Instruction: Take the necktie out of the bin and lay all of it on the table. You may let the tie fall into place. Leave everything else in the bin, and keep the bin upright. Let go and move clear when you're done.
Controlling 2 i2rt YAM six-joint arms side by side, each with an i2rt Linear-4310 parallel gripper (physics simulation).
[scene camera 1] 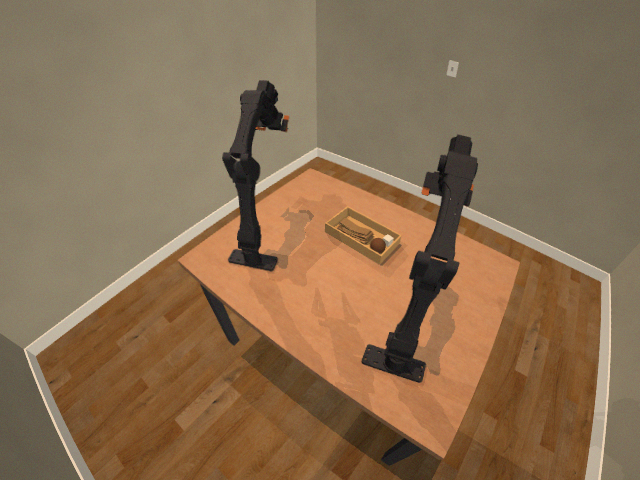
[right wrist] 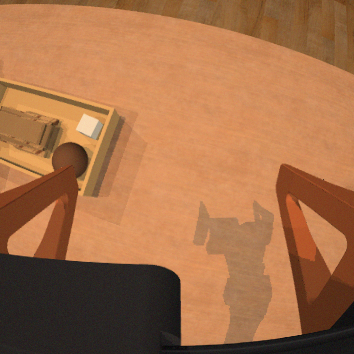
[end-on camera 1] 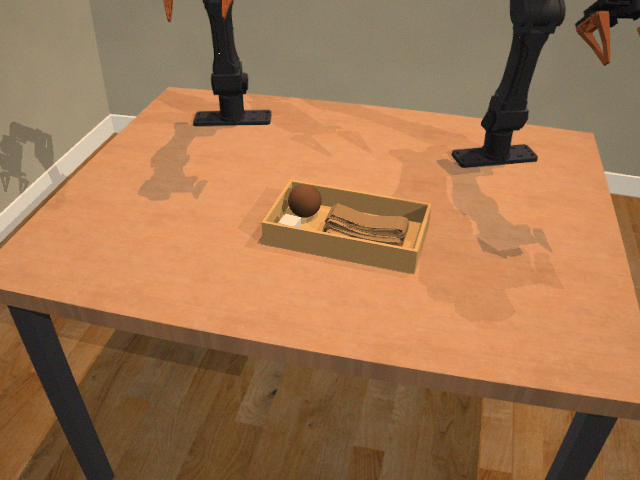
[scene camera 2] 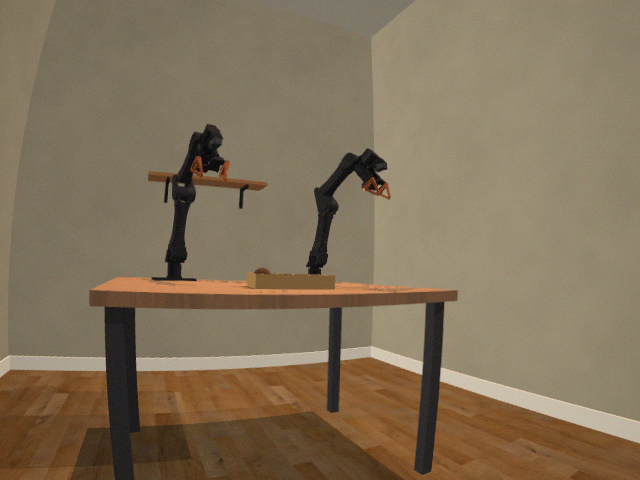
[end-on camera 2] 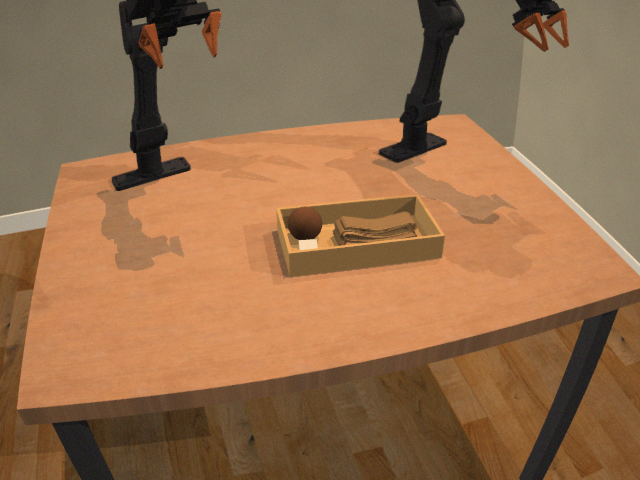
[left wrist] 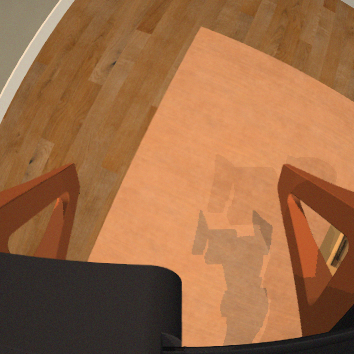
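Observation:
The brown necktie [scene camera 1: 354, 231] [end-on camera 1: 367, 223] [end-on camera 2: 376, 227] [right wrist: 22, 129] lies folded in a layered stack inside the upright wooden bin [scene camera 1: 353, 247] [scene camera 2: 292, 281] [end-on camera 1: 338, 252] [end-on camera 2: 366, 260] [right wrist: 104, 152]. In the end-on views it fills the bin's right part. My left gripper [scene camera 2: 379, 194] [end-on camera 2: 556, 48] [left wrist: 178, 174] is open and empty, high above the table to the right of the bin in end-on camera 2. My right gripper [scene camera 2: 210, 174] [end-on camera 1: 196, 19] [end-on camera 2: 188, 62] [right wrist: 176, 175] is open and empty, high above the table to the left of the bin there.
A dark brown ball [scene camera 1: 377, 244] [end-on camera 1: 305, 200] [end-on camera 2: 305, 223] [right wrist: 70, 159] and a small white block [scene camera 1: 387, 239] [end-on camera 1: 290, 220] [end-on camera 2: 308, 244] [right wrist: 89, 126] sit in the bin beside the tie. The bin stands on the wooden table [scene camera 1: 330, 289] [end-on camera 1: 206, 289] [end-on camera 2: 206, 330]. A wall shelf [scene camera 2: 248, 184] shows behind the arms.

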